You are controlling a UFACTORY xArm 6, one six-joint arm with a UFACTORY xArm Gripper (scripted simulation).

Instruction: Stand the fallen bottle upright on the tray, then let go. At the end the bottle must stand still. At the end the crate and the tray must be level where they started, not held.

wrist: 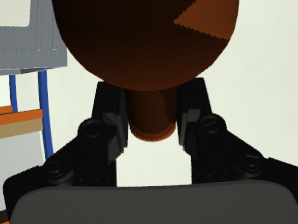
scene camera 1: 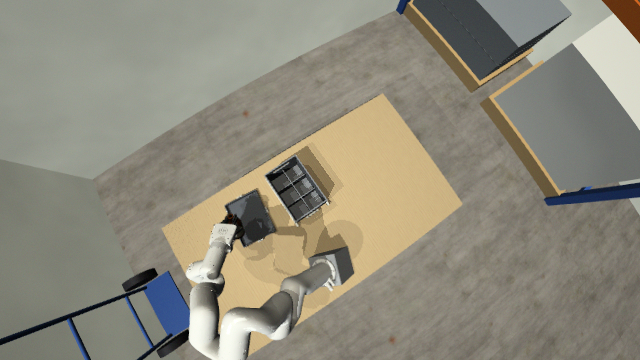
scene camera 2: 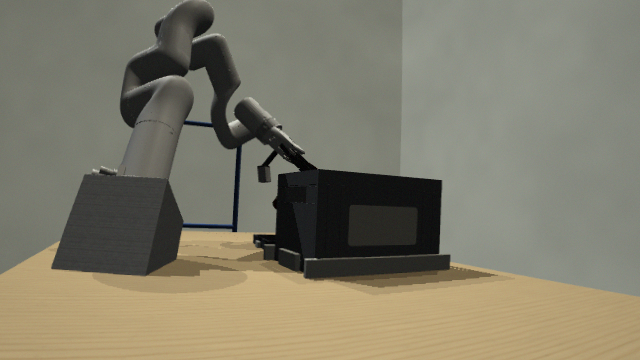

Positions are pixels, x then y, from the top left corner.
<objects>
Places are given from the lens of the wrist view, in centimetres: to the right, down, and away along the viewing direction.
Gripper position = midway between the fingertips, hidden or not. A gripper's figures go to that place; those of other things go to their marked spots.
my gripper (wrist: 150, 75): 0, -2, 14
brown bottle (wrist: 149, 56): 0, -2, 7
</objects>
